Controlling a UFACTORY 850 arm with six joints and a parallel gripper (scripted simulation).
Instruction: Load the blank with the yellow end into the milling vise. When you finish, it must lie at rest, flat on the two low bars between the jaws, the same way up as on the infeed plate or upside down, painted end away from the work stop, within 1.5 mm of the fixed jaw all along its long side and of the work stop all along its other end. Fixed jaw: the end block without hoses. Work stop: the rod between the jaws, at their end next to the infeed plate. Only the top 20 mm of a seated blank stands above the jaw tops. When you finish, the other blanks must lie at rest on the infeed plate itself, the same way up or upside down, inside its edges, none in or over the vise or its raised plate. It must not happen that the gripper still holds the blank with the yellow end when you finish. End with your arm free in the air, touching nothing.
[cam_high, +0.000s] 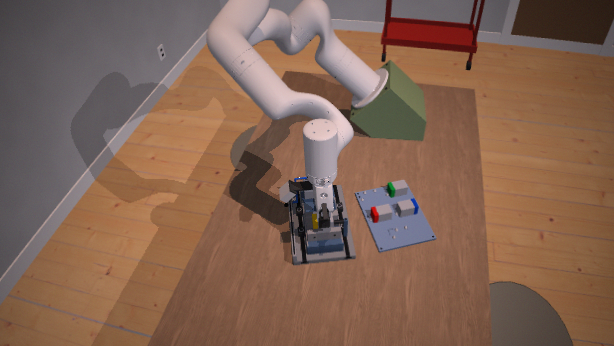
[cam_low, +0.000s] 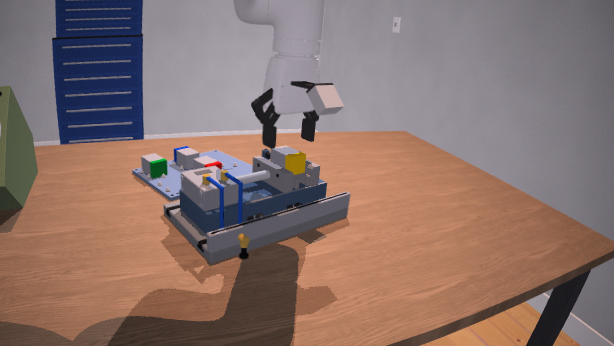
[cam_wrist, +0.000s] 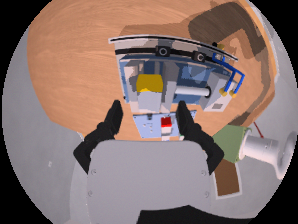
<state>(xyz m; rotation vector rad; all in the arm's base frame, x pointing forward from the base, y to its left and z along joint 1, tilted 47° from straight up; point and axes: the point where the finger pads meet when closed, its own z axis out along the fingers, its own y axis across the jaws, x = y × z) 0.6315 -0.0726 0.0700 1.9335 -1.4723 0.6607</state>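
The yellow-ended blank lies 40 mm below my hand. The rest, counted from my hand: red-ended blank (120 mm behind, 180 mm to the left, 120 mm below); fixed jaw (30 mm ahead, 10 mm to the left, 60 mm below); milling vise (70 mm behind, 20 mm to the right, 100 mm below).
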